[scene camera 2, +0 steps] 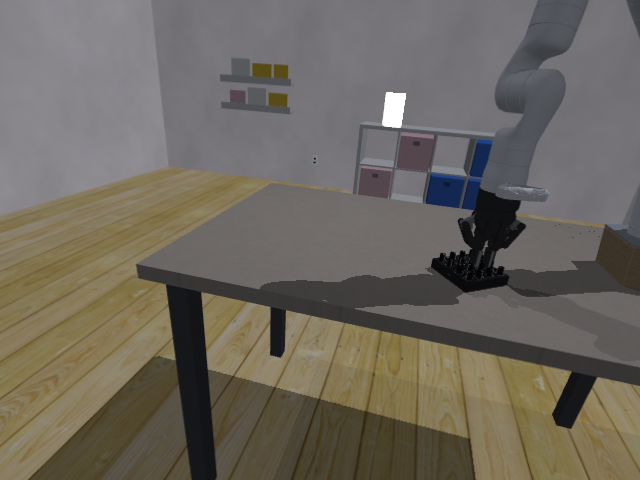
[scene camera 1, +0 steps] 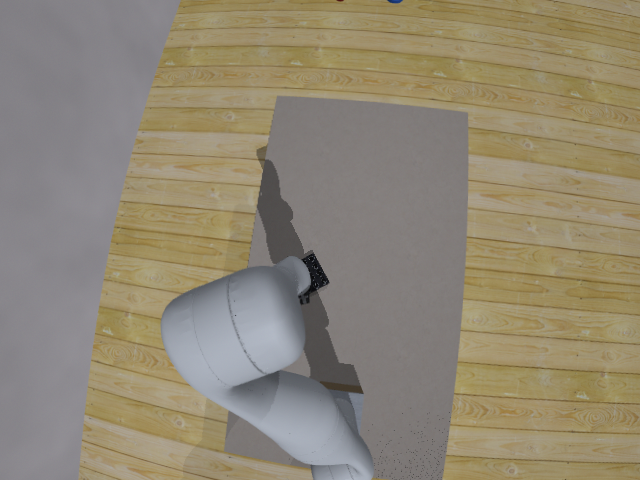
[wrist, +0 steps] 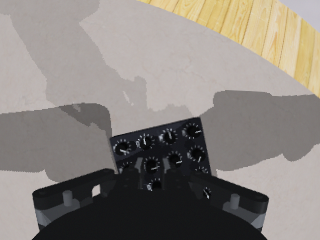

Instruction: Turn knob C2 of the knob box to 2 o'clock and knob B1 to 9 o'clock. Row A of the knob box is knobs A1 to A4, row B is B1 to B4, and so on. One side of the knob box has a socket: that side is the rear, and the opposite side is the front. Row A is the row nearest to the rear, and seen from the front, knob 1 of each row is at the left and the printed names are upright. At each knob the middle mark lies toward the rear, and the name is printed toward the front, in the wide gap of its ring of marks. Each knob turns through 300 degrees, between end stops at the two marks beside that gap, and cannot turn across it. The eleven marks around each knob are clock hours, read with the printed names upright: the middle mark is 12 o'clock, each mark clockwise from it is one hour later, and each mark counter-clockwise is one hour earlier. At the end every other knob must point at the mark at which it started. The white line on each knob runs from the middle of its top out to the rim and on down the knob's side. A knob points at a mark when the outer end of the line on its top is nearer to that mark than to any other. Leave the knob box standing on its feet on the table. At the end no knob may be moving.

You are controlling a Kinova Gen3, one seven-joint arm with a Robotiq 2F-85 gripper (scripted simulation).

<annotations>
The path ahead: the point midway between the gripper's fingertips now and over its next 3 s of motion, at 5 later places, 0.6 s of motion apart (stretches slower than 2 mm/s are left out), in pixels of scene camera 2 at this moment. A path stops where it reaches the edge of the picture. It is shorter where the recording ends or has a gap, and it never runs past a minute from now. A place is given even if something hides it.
The gripper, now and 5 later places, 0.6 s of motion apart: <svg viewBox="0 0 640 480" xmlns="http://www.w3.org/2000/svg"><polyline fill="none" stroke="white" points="479,265 481,263 484,250 486,246 496,215 501,189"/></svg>
</annotations>
